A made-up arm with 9 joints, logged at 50 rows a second.
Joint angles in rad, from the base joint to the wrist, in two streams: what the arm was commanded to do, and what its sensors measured. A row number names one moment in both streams.
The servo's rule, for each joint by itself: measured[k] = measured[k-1] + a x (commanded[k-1-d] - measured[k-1]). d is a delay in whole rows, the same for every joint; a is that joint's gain. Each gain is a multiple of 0.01, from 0.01 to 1. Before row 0 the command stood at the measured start. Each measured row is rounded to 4 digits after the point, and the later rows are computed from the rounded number. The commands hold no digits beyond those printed.
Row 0, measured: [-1.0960 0.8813 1.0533 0.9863 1.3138 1.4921 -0.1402 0.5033 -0.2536]
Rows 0 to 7, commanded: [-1.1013 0.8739 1.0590 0.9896 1.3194 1.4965 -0.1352 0.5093 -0.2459]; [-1.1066 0.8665 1.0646 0.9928 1.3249 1.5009 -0.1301 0.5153 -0.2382]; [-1.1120 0.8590 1.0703 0.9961 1.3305 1.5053 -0.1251 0.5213 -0.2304]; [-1.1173 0.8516 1.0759 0.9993 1.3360 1.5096 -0.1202 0.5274 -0.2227]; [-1.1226 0.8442 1.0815 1.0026 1.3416 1.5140 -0.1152 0.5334 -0.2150]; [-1.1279 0.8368 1.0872 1.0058 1.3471 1.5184 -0.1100 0.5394 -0.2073]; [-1.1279 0.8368 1.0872 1.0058 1.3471 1.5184 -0.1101 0.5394 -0.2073]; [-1.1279 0.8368 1.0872 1.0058 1.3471 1.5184 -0.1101 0.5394 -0.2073]
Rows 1 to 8, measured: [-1.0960 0.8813 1.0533 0.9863 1.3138 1.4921 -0.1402 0.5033 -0.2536]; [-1.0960 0.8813 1.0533 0.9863 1.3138 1.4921 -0.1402 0.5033 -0.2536]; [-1.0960 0.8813 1.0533 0.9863 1.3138 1.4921 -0.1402 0.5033 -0.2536]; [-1.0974 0.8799 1.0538 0.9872 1.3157 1.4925 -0.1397 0.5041 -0.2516]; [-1.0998 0.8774 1.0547 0.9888 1.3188 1.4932 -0.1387 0.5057 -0.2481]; [-1.1030 0.8739 1.0559 0.9908 1.3228 1.4942 -0.1373 0.5079 -0.2435]; [-1.1067 0.8697 1.0575 0.9932 1.3273 1.4954 -0.1356 0.5106 -0.2381]; [-1.1108 0.8649 1.0594 0.9958 1.3322 1.4969 -0.1336 0.5138 -0.2321]
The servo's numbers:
d 3
a 0.26 0.19 0.08 0.28 0.34 0.08 0.10 0.14 0.26

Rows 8 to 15, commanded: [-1.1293 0.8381 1.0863 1.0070 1.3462 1.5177 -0.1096 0.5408 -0.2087]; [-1.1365 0.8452 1.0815 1.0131 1.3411 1.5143 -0.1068 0.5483 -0.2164]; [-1.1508 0.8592 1.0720 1.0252 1.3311 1.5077 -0.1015 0.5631 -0.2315]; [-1.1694 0.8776 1.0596 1.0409 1.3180 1.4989 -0.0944 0.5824 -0.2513]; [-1.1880 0.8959 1.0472 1.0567 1.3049 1.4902 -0.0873 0.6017 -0.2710]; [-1.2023 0.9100 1.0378 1.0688 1.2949 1.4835 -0.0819 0.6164 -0.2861]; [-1.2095 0.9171 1.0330 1.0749 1.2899 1.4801 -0.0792 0.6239 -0.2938]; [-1.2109 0.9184 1.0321 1.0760 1.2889 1.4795 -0.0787 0.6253 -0.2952]
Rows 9 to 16, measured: [-1.1152 0.8596 1.0616 0.9986 1.3373 1.4986 -0.1312 0.5174 -0.2257]; [-1.1185 0.8553 1.0636 1.0006 1.3406 1.5002 -0.1291 0.5205 -0.2209]; [-1.1209 0.8518 1.0655 1.0021 1.3428 1.5017 -0.1272 0.5231 -0.2174]; [-1.1231 0.8492 1.0672 1.0035 1.3440 1.5030 -0.1254 0.5256 -0.2151]; [-1.1266 0.8484 1.0683 1.0062 1.3430 1.5039 -0.1235 0.5288 -0.2154]; [-1.1329 0.8505 1.0686 1.0115 1.3390 1.5042 -0.1213 0.5336 -0.2196]; [-1.1424 0.8556 1.0679 1.0197 1.3319 1.5038 -0.1186 0.5404 -0.2278]; [-1.1543 0.8633 1.0662 1.0301 1.3227 1.5027 -0.1155 0.5490 -0.2390]
